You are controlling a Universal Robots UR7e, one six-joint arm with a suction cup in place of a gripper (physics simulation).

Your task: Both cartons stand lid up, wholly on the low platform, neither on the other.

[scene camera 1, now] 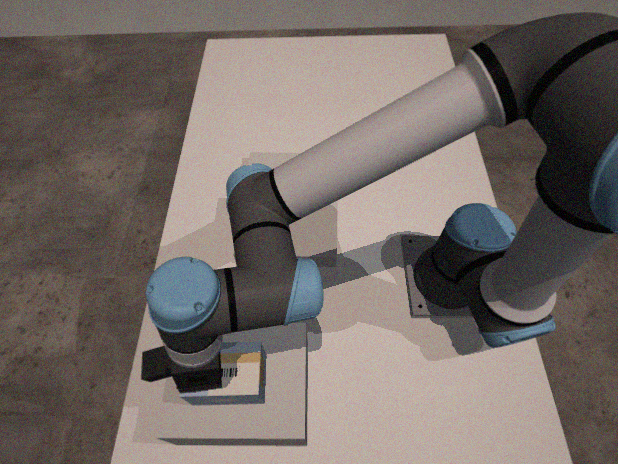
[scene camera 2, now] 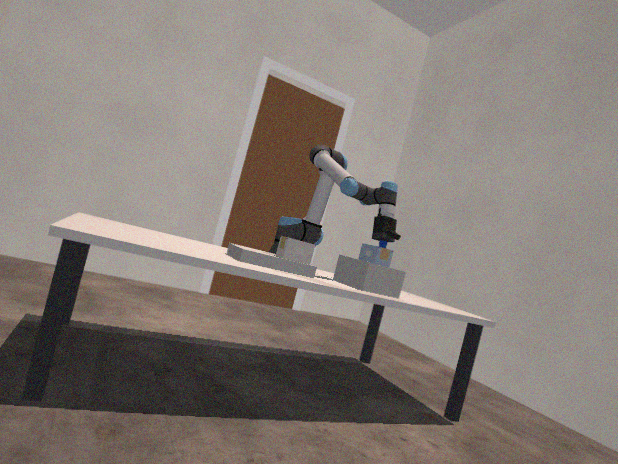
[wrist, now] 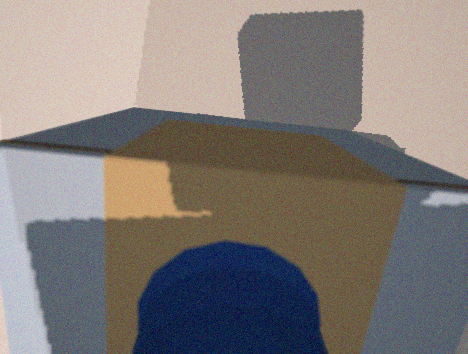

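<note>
A blue carton with a tan tape strip and a barcode label on its top face stands on a tall grey block near the table's front. My suction cup presses on the carton's top, on the tape strip, and holds it. In scene camera 1 the black tool hides the cup. A second carton stands on the low platform in front of the arm's base. In scene camera 1 my forearm hides it.
The arm's base plate is bolted to the white table on the right. My elbow and forearm span the platform. A dark mat lies on the floor and a brown door is behind.
</note>
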